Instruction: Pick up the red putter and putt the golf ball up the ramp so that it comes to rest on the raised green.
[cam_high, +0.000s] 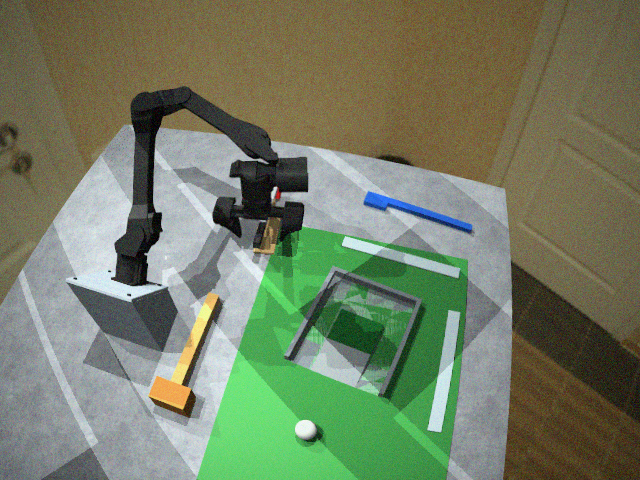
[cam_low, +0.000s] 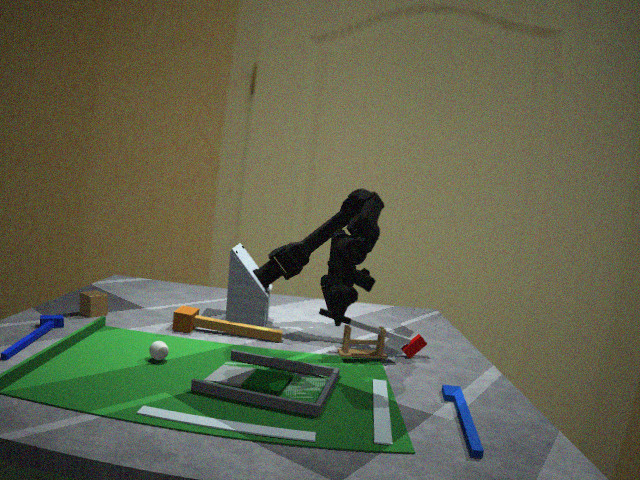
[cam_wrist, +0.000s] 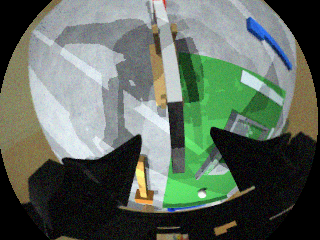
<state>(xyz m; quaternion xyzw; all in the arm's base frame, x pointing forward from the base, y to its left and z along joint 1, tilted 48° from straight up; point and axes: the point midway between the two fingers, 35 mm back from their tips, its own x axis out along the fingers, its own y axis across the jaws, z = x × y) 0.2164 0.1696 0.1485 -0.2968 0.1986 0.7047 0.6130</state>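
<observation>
Right now the wooden stand is 80 mm to the left of my gripper tip, 50 mm below it and 20 mm behind it. Round my gripper tip: wooden cube (680 mm to the right, 60 mm below, 60 mm behind); white golf ball (370 mm to the right, 210 mm ahead, 60 mm below); red putter (110 mm to the left, 20 mm below, 20 mm behind).
</observation>
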